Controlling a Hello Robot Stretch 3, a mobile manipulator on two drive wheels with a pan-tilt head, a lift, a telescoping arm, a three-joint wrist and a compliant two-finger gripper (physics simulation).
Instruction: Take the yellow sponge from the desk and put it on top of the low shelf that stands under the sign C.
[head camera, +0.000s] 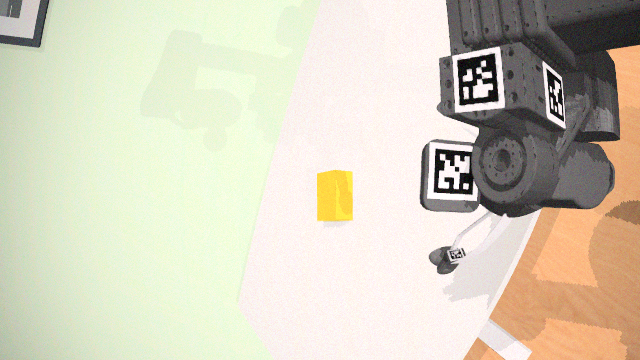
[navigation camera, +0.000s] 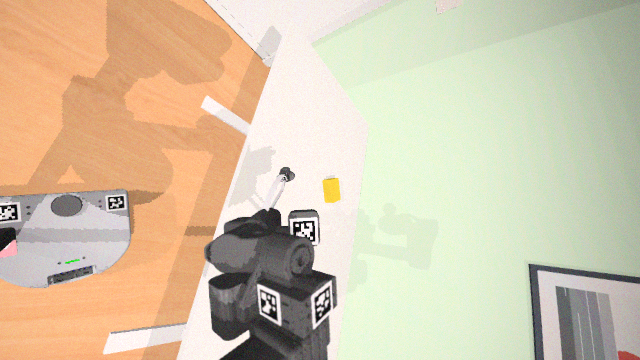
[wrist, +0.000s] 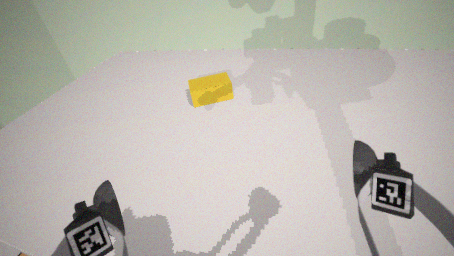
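Where they show: gripper, fingertip midpoint: (navigation camera: 290, 211); robot's base at its link origin: (navigation camera: 67, 204).
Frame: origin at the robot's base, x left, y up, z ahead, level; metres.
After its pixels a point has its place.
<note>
The yellow sponge (head camera: 334, 196) {x -0.734, y 0.765, z -0.004 m} (navigation camera: 331, 190) {x -0.732, y 0.762, z -0.003 m} (wrist: 211, 90) lies on the white desk (head camera: 380, 300) {x -0.622, y 0.720, z 0.197 m} (navigation camera: 295, 100) {x -0.578, y 0.720, z 0.353 m} (wrist: 165, 150), close to its wall-side edge. My gripper (wrist: 235, 181) {x -0.359, y 0.884, z -0.024 m} is open and empty above the desk; its two fingertips stand wide apart in the wrist view, with the sponge beyond them, a little left of the middle. In the head and navigation views the fingertips are on the floor side of the sponge, apart from it. The low shelf and the sign C do not show in these views.
A green wall (head camera: 150, 225) {x -1.230, y 1.039, z 0.114 m} (navigation camera: 450, 150) {x -1.250, y 1.178, z 0.161 m} (wrist: 150, 25) runs along the desk's far edge, with a framed picture (head camera: 37, 30) {x -1.004, y 1.450, z -0.340 m} (navigation camera: 534, 310) {x -0.958, y 1.441, z -0.447 m} on it. White desk legs (head camera: 505, 340) (navigation camera: 225, 115) stand on the wooden floor (head camera: 565, 250) {x -0.474, y 0.000, z 0.137 m} (navigation camera: 165, 270) {x -0.315, y 0.001, z -0.379 m}. My base (navigation camera: 95, 245) {x -0.062, y 0.160, z -0.151 m} is on the floor beside the desk.
</note>
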